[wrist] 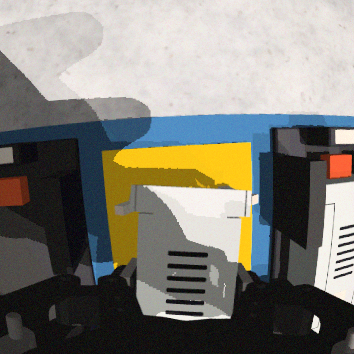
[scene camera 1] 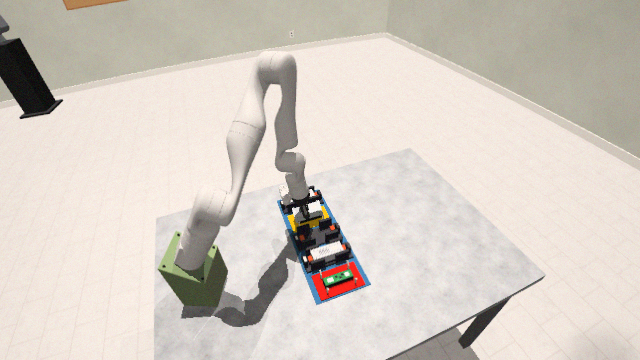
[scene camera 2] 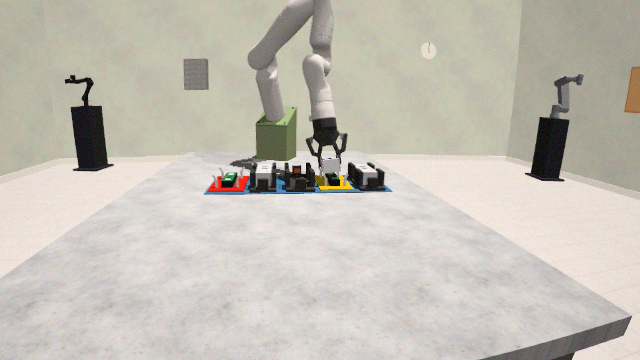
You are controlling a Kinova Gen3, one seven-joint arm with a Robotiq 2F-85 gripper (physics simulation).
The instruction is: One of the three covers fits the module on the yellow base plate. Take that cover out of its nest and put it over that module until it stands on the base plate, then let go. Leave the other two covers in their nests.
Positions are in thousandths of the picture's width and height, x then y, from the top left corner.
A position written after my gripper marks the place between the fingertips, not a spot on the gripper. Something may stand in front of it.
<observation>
I see my gripper (scene camera 2: 516, 465), a white cover (wrist: 530, 708), a yellow base plate (wrist: 566, 468) and a blue board (scene camera 2: 463, 510).
My gripper shows as well in the wrist view (wrist: 524, 781). The blue board is seen too in the wrist view (wrist: 179, 645).
</observation>
